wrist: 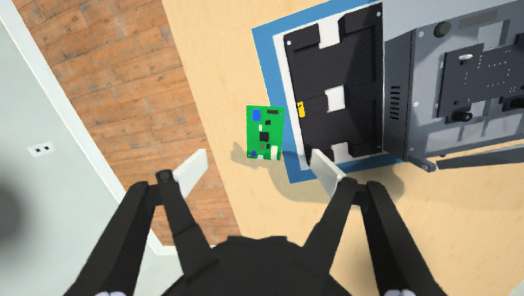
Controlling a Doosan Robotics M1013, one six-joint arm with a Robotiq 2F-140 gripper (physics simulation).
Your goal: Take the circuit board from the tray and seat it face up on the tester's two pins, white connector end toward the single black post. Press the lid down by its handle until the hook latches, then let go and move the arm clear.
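Places are measured from the arm's base along level axes (x right, y down, z ahead), in millimetres.
Where they show: gripper, fingertip midpoint: (pixel 259 158).
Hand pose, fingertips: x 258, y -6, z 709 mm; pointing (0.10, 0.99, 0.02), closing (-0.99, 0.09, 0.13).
Note:
Each offset is from my fingertips to the top centre of the thing. "spot": to the spot under its first point. Level surfaces: height alone.
The green circuit board {dz -2, dx +0, dy +93 mm} (pixel 265 132) lies face up outside the tray, on the wooden table beside the blue mat, its white connector at the end nearer the gripper. The black tray {spot: dz -101, dx -150, dy +86 mm} (pixel 352 67) sits to its right and holds no board. The tester {spot: dz -14, dx -257, dy +44 mm} (pixel 437 122) stands right of the tray and shows in part; its dark plate {dz -67, dx -305, dy +22 mm} (pixel 460 85) carries a white-topped pin {dz -95, dx -252, dy +27 mm} (pixel 465 58) and a black post {dz -24, dx -270, dy +23 mm} (pixel 462 116). Part of the lid's frame {spot: dz +6, dx -235, dy -29 mm} (pixel 480 158) shows at the lower right; its handle and the hook do not show. My gripper (pixel 259 158) is open and empty, above the table, with the board ahead between the fingertip lines.
The blue mat {dy +102 mm} (pixel 267 65) with a white inner sheet lies under the tray and tester. A yellow tag {spot: dz -47, dx -69, dy +76 mm} (pixel 301 109) marks the tray's left edge. The table's edge runs down left of the board, with the brick-patterned floor (pixel 120 75) beyond it.

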